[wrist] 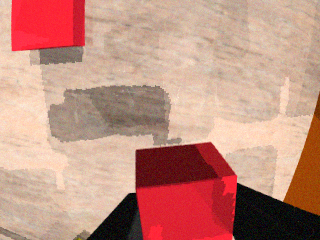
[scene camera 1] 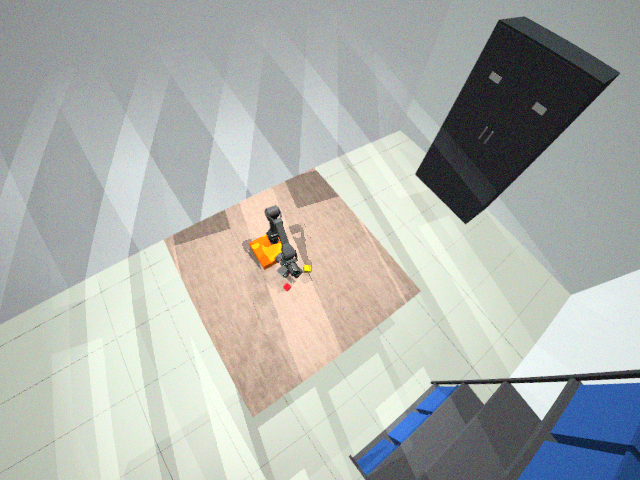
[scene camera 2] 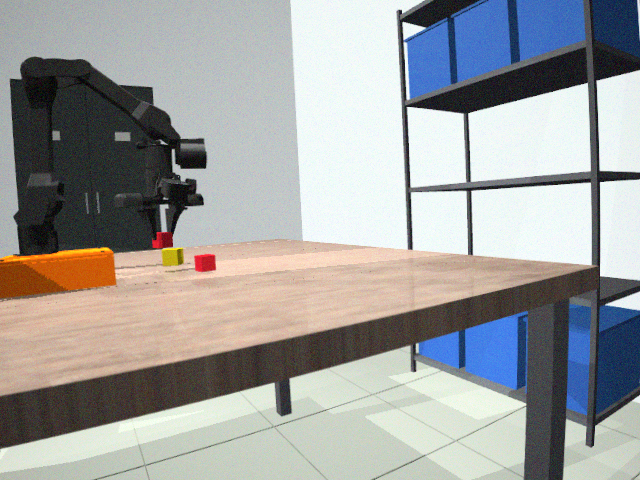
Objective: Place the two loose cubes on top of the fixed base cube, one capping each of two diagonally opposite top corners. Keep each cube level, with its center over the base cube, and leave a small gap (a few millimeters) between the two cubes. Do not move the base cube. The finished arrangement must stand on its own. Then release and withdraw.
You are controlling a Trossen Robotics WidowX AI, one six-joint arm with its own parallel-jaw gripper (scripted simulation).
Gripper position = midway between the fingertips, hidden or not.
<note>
My gripper (scene camera 2: 162, 239) carries a red cube.
My gripper is seen too in the wrist view (wrist: 182, 197).
</note>
